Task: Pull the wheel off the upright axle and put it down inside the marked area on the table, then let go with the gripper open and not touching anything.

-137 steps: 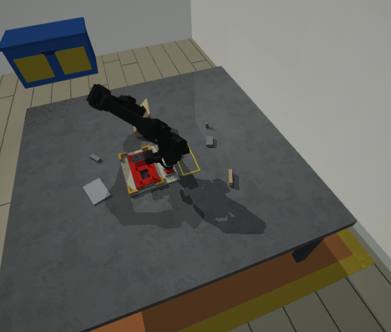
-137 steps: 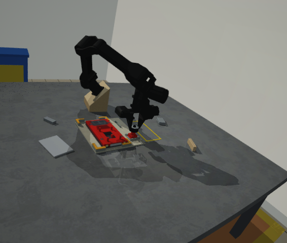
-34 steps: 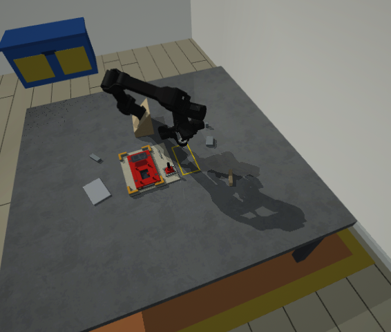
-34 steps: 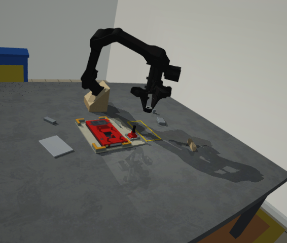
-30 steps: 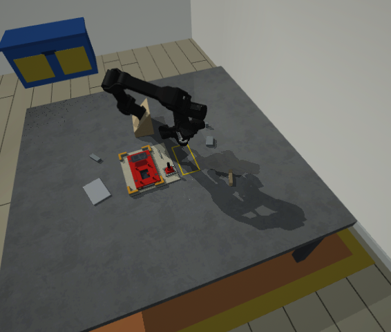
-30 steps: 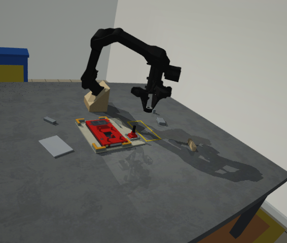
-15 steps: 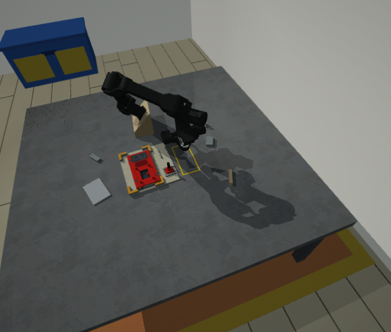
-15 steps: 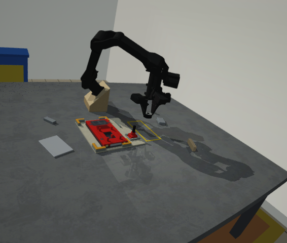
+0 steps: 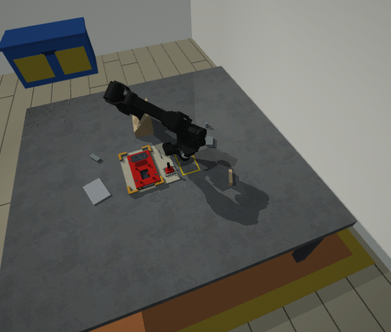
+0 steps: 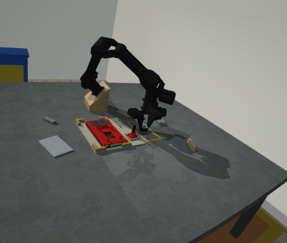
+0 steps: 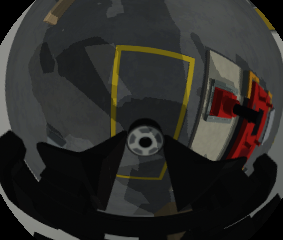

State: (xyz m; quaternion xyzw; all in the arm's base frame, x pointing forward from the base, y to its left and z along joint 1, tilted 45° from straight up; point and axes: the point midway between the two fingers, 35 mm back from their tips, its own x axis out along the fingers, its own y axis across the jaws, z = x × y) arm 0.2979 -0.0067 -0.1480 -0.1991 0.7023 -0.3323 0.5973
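My gripper tip is right at the black wheel. Also, from my gripper tip: black axle: 10 cm to the right, 4 cm ahead, 2 cm above; then wooden stick: 20 cm ahead, 12 cm to the left; then grey plate: 42 cm to the right, 1 cm below, 1 cm behind.
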